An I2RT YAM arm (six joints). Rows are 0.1 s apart.
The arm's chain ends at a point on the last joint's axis. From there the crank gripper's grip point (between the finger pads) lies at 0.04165 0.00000 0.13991 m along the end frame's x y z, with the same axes.
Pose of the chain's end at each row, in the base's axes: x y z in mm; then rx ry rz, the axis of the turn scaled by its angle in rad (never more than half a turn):
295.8, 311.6, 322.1, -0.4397, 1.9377, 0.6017
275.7, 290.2, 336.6, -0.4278, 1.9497, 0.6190
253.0, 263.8, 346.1, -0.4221, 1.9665, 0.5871
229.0, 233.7, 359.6, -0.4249, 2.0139, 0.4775
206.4, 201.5, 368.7, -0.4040, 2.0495, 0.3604
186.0, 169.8, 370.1, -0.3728, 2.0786, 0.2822
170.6, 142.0, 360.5, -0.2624, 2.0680, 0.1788
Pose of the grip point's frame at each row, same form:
379.9, 392.0, 234.0, -0.4397, 1.9377, 0.6017
358.3, 371.7, 248.0, -0.4278, 1.9497, 0.6190
336.5, 341.7, 255.2, -0.4221, 1.9665, 0.5871
314.7, 299.4, 261.4, -0.4249, 2.0139, 0.4775
295.5, 253.6, 265.4, -0.4040, 2.0495, 0.3604
276.5, 212.0, 263.7, -0.3728, 2.0786, 0.2822
268.5, 170.3, 256.0, -0.2624, 2.0680, 0.1788

